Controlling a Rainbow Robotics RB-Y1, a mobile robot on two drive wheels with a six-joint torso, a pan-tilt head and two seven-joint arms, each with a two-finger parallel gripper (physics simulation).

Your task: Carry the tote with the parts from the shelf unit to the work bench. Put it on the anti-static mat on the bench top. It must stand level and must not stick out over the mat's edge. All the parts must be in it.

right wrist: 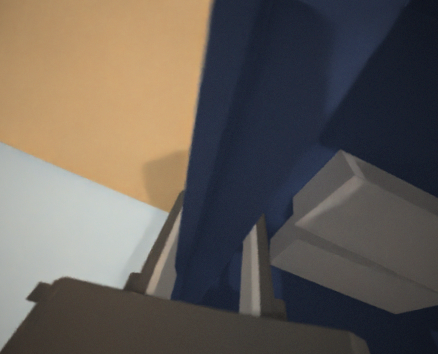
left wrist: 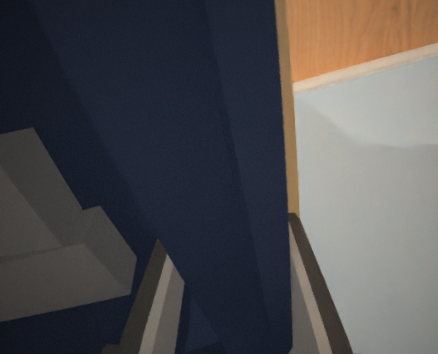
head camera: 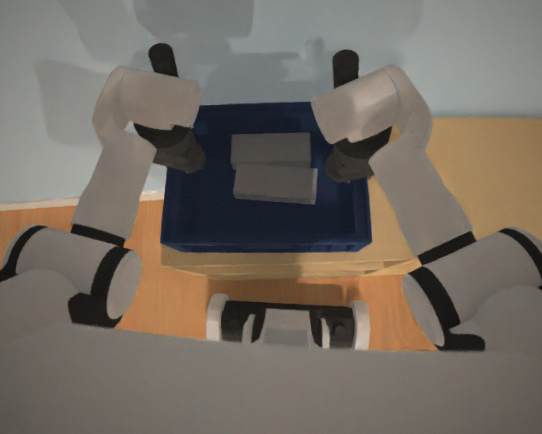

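Observation:
The blue tote stands level on the pale wooden shelf unit. Two grey block-shaped parts lie in the tote, one part touching or overlapping the other part; grey parts also show in the wrist views. My left gripper is shut on the tote's left side wall, one finger inside and one outside. My right gripper is shut on the right side wall in the same way. In the head view the fingertips are hidden. The work bench and mat do not show.
The shelf board extends to the right of the tote. Orange wood floor lies in front of and left of the shelf unit. A pale blue-grey surface lies beyond the tote. My mobile base shows near the shelf's front.

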